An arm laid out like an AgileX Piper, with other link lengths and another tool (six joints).
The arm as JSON. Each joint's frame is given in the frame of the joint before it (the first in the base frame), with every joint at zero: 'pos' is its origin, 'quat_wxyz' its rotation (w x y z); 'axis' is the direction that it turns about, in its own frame. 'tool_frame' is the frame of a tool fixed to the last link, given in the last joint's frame.
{
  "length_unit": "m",
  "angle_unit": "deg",
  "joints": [
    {
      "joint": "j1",
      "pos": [
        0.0,
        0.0,
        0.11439
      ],
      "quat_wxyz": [
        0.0,
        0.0,
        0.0,
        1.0
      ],
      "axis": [
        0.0,
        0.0,
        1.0
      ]
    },
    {
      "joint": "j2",
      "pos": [
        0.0,
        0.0,
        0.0
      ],
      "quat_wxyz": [
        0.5,
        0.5,
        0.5,
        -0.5
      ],
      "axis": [
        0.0,
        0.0,
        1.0
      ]
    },
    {
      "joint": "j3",
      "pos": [
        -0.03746,
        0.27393,
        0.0
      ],
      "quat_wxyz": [
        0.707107,
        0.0,
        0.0,
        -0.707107
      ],
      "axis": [
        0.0,
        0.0,
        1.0
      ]
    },
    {
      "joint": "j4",
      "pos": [
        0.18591,
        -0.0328,
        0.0
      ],
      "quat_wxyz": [
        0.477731,
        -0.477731,
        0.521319,
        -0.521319
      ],
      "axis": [
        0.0,
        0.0,
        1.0
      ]
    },
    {
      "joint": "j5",
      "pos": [
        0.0,
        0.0,
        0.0
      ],
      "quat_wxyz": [
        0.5,
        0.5,
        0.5,
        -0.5
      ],
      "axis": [
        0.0,
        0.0,
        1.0
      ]
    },
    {
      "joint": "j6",
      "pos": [
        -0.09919,
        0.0,
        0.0
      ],
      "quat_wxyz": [
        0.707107,
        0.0,
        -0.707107,
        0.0
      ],
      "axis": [
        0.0,
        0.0,
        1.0
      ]
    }
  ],
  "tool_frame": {
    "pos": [
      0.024,
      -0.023,
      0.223
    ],
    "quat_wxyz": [
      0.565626,
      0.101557,
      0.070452,
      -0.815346
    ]
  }
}
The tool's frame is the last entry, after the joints.
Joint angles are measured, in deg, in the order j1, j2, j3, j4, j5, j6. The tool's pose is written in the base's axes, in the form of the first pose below.
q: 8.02, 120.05, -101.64, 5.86, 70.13, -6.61
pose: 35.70 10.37 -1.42 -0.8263 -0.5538 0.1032 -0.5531 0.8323 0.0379
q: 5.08, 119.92, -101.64, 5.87, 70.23, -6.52
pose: 36.16 8.54 -1.34 -0.8543 -0.5095 0.1027 -0.5084 0.8603 0.0381
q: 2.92, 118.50, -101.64, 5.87, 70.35, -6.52
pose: 36.70 7.18 -0.42 -0.8749 -0.4772 0.0823 -0.4766 0.8787 0.0284
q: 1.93, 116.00, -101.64, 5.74, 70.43, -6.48
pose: 37.25 6.49 1.19 -0.8858 -0.4619 0.0452 -0.4620 0.8868 0.0083
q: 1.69, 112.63, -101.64, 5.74, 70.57, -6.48
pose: 37.74 6.35 3.39 -0.8887 -0.4584 -0.0056 -0.4583 0.8887 -0.0160
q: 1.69, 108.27, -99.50, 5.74, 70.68, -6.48
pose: 37.04 6.34 5.33 -0.8878 -0.4586 -0.0388 -0.4576 0.8886 -0.0319
